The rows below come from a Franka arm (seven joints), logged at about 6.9 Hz.
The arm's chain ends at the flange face. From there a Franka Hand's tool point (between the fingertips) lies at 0.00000 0.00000 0.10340 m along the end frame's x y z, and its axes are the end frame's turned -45 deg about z.
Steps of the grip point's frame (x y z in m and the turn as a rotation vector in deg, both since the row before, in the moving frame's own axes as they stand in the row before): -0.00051 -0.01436 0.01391 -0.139 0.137 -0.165; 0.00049 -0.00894 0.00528 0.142 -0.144 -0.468; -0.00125 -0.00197 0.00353 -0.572 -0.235 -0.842; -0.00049 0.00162 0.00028 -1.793 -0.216 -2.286; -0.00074 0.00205 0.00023 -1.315 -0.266 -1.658; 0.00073 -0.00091 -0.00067 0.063 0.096 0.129
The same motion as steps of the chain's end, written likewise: -0.01087 -0.00980 0.01391 -0.001 0.195 -0.165; -0.00561 -0.00667 0.00528 -0.001 -0.202 -0.468; -0.00271 -0.00154 0.00354 -0.571 0.238 -0.842; -0.00126 -0.00103 0.00033 -1.421 1.115 -2.286; -0.00044 -0.00002 0.00026 -1.118 0.742 -1.658; -0.00017 -0.00096 -0.00067 0.112 0.023 0.129
